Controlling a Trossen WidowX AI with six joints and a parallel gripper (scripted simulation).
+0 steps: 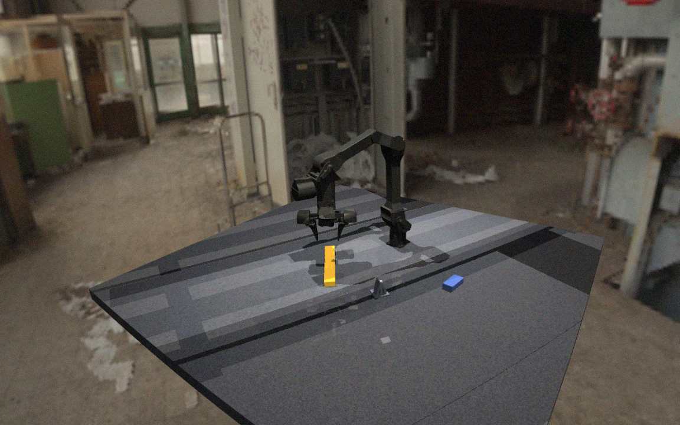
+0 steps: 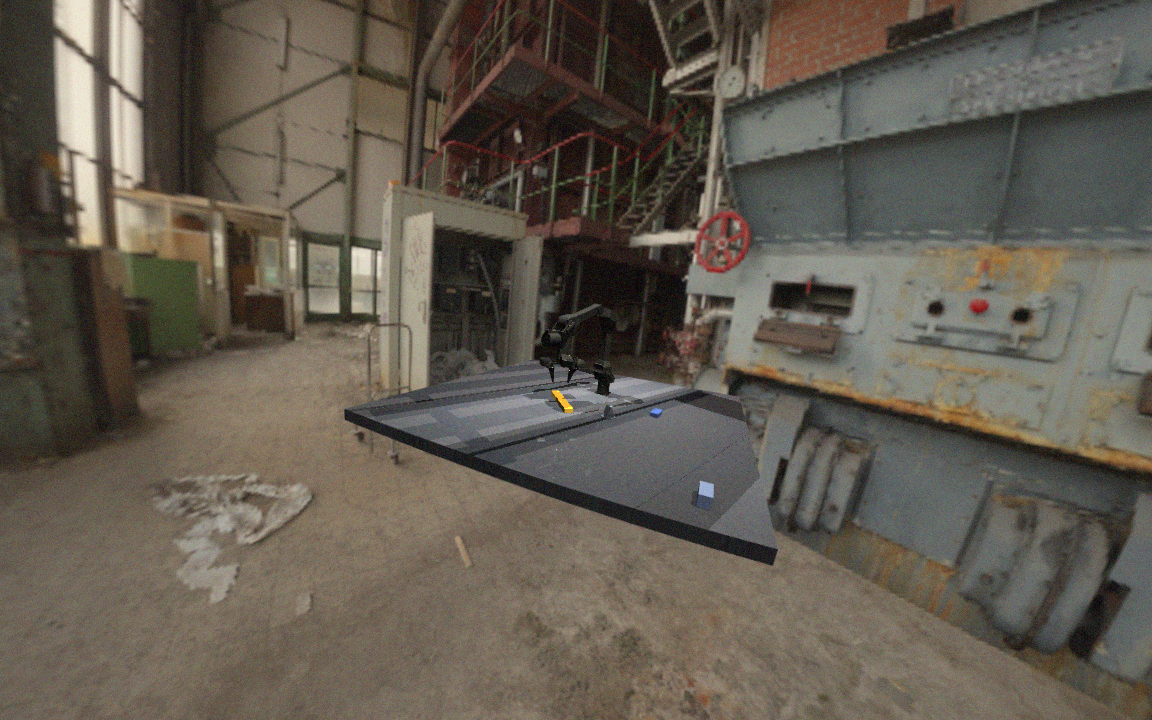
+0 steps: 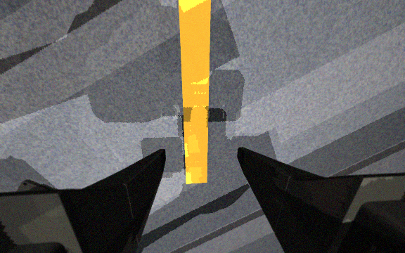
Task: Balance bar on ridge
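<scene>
My gripper tip is 2 cm short of the bar, 2 cm to the right of it and 7 cm above it. Round my gripper tip: light blue cube (49 cm ahead, 62 cm to the left, 6 cm below); then flat blue block (9 cm behind, 40 cm to the left, 7 cm below).
</scene>
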